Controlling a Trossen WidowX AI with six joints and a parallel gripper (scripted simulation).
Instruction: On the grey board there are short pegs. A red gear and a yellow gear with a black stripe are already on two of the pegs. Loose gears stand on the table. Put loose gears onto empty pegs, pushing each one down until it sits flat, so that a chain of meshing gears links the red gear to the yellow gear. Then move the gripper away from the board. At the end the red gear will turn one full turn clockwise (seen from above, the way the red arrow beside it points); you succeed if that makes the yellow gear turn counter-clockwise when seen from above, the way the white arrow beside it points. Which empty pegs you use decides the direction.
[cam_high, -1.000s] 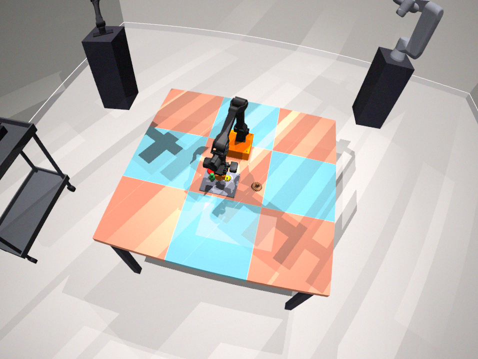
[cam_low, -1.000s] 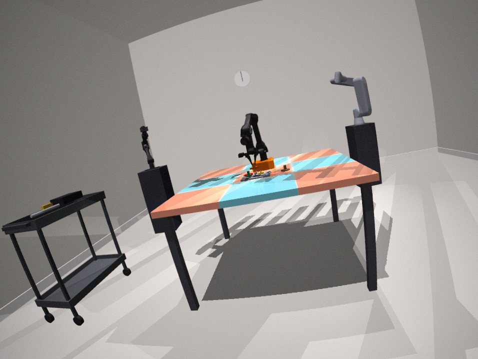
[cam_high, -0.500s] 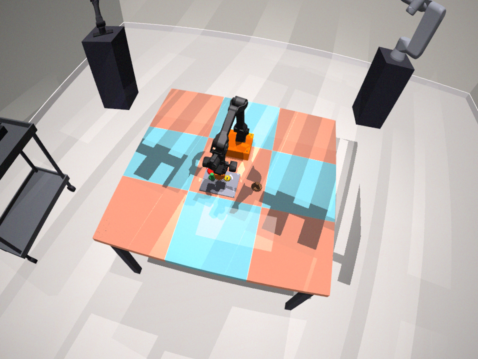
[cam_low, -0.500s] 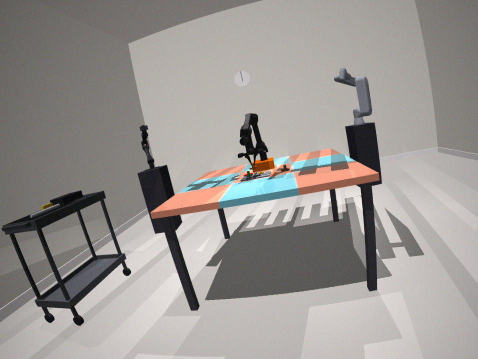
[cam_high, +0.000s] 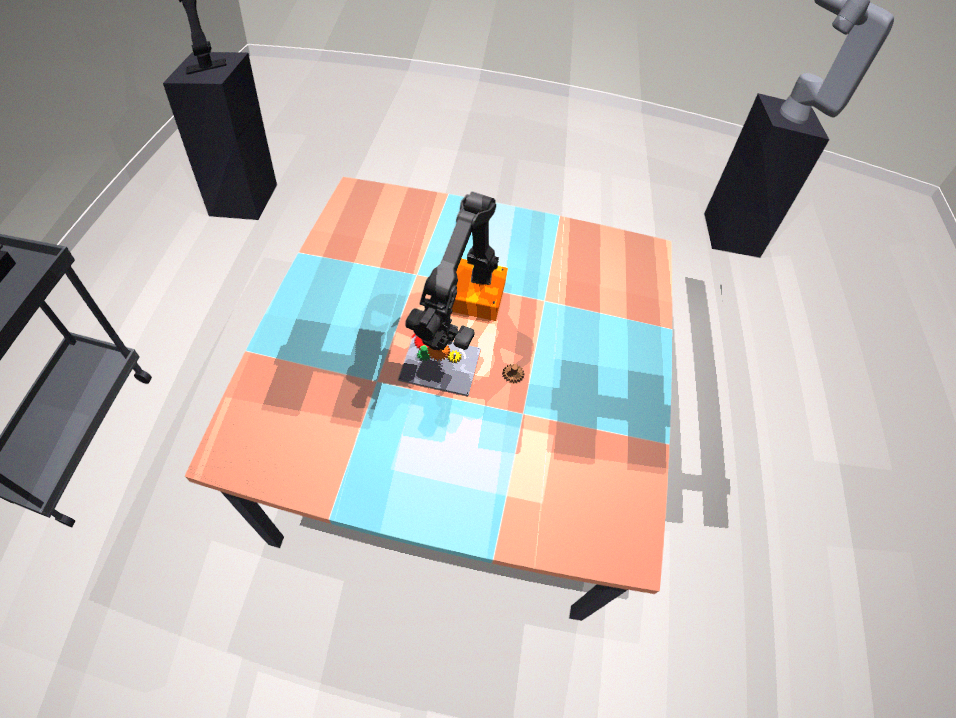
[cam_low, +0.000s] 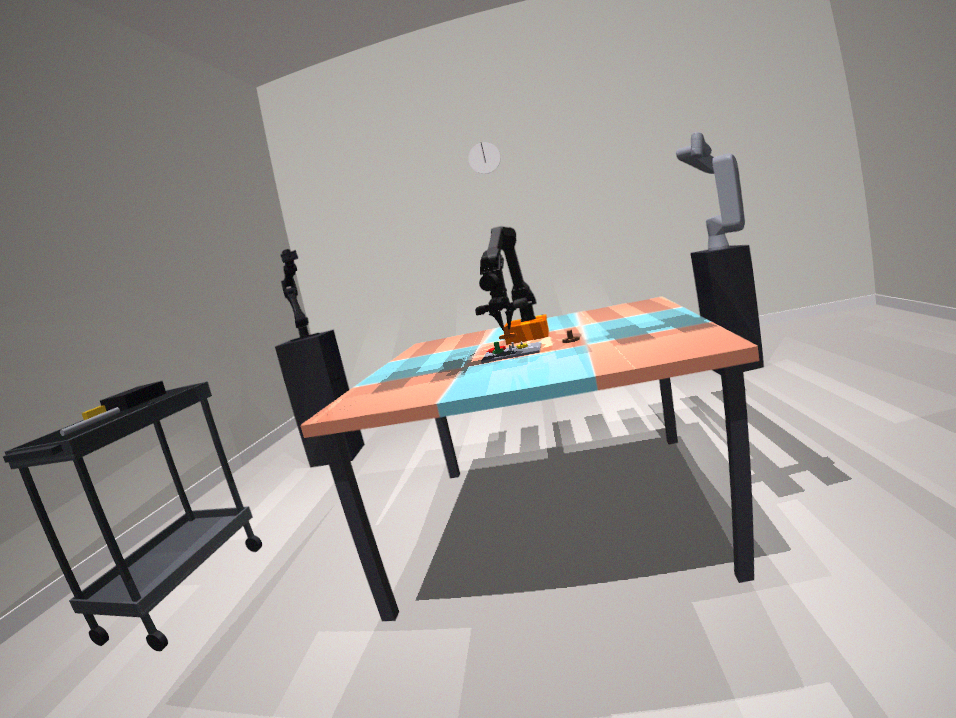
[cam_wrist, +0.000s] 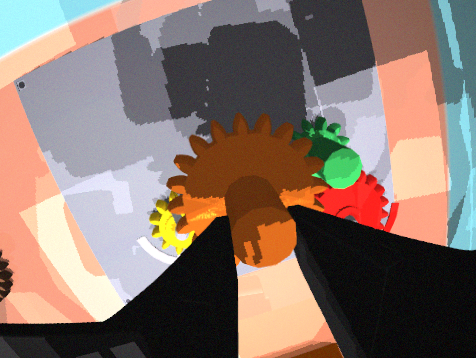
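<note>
Now: gripper tip 6 cm above the green gear, 5 cm to the left of it and 1 cm past it. Also, from my gripper tip: orange gear (1 cm below); then yellow gear (7 cm below, 4 cm to the left, 2 cm behind); then red gear (7 cm below, 6 cm behind, 5 cm to the right).
</note>
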